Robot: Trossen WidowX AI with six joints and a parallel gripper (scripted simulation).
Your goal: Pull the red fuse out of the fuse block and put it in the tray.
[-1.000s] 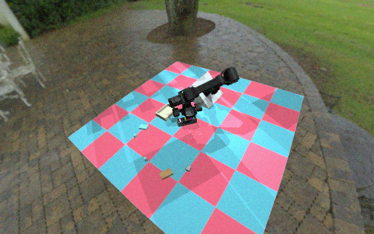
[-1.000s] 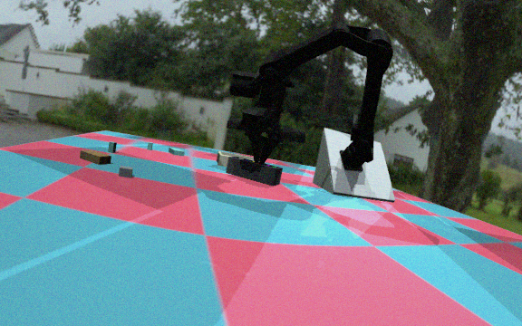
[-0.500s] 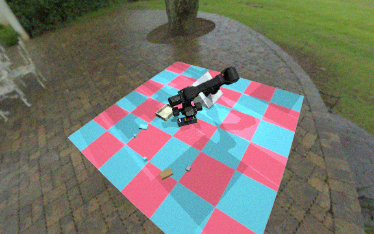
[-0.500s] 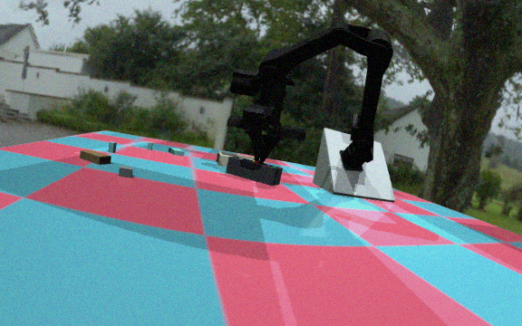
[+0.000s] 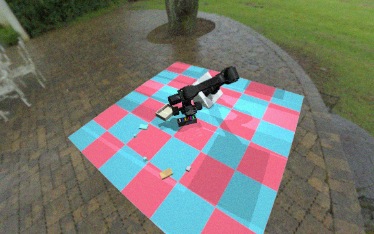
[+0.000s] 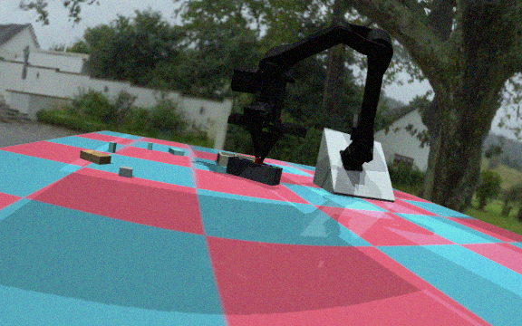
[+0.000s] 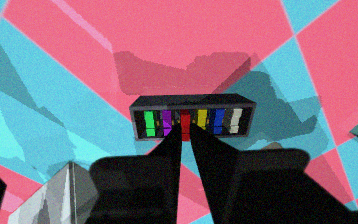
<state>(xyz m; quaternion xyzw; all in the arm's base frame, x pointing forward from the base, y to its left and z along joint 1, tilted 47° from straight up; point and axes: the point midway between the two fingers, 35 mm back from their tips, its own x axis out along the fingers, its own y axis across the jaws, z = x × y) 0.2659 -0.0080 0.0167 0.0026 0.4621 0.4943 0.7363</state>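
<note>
My gripper tip is 190 mm to the left of the cream tray and 40 mm above it. Also, from my gripper tip: red fuse 10 mm below.
</note>
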